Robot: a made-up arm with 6 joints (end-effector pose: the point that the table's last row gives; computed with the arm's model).
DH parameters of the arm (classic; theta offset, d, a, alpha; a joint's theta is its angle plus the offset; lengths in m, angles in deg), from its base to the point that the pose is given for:
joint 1: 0 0.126 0 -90
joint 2: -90 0 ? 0
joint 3: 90 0.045 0 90
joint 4: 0 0.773 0 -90
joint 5: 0 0 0 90
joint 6: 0 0.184 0 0
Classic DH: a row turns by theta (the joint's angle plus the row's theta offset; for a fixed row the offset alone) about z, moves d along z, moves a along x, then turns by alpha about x.
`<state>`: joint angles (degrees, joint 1 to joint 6).
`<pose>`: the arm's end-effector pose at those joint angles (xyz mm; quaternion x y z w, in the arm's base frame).
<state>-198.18 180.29 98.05 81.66 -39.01 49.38</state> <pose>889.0 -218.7 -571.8 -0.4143 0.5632 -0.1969 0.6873</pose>
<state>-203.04 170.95 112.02 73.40 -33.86 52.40</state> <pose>739.3 -256.6 -498.6 -0.3878 0.5779 -0.2991 0.6528</pose>
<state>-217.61 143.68 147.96 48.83 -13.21 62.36</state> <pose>319.1 -262.7 -204.5 -0.2359 0.5786 -0.5949 0.5056</pose>
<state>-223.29 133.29 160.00 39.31 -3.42 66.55</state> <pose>184.7 -226.3 -61.7 -0.1665 0.5442 -0.6973 0.4359</pose>
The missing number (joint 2, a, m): 0.814
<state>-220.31 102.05 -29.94 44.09 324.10 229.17</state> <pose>-1238.6 1090.2 313.1 -0.4184 0.0092 0.2880 0.8613</pose>
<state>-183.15 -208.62 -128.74 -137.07 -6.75 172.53</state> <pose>-774.5 -17.2 287.4 0.2378 -0.0416 -0.9299 0.2776</pose>
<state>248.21 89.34 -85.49 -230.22 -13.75 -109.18</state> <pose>-325.7 -845.3 1083.1 0.1377 -0.0398 -0.7092 0.6903</pose>
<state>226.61 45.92 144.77 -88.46 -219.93 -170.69</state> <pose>-372.1 -287.3 71.9 -0.3404 0.0760 0.8821 0.3168</pose>
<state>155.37 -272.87 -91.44 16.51 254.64 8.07</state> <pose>-533.1 250.4 876.2 -0.8075 0.1214 -0.5772 0.0082</pose>
